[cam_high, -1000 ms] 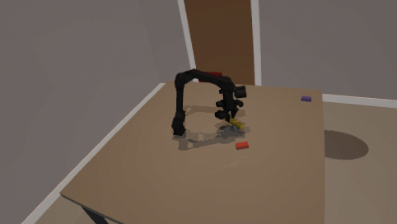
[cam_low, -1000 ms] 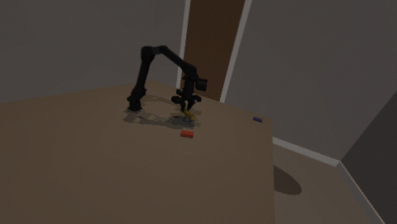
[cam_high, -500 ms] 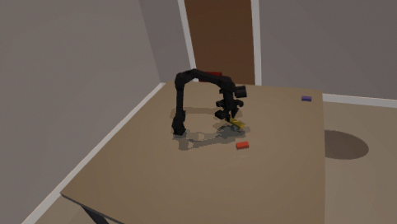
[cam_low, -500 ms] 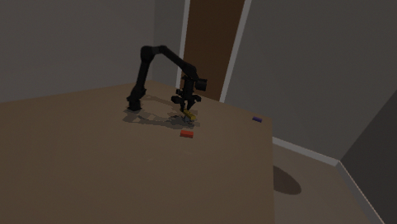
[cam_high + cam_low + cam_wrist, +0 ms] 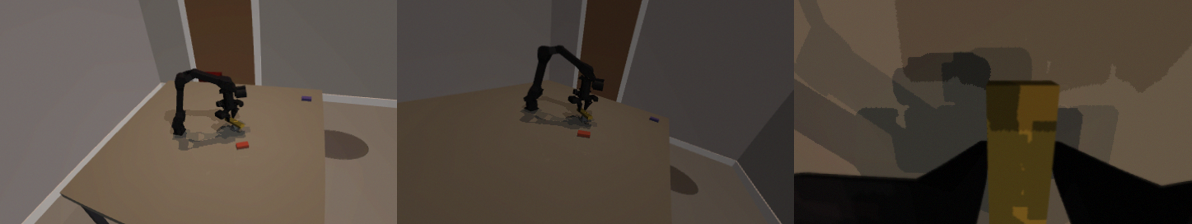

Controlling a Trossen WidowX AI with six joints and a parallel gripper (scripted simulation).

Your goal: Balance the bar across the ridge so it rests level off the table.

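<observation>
My gripper tip is now 3 cm short of the yellow bar and 1 cm to the left of it. Round my gripper tip: red block (11 cm ahead, 15 cm to the right, 4 cm below); then small purple block (43 cm ahead, 39 cm to the left, 4 cm below).
</observation>
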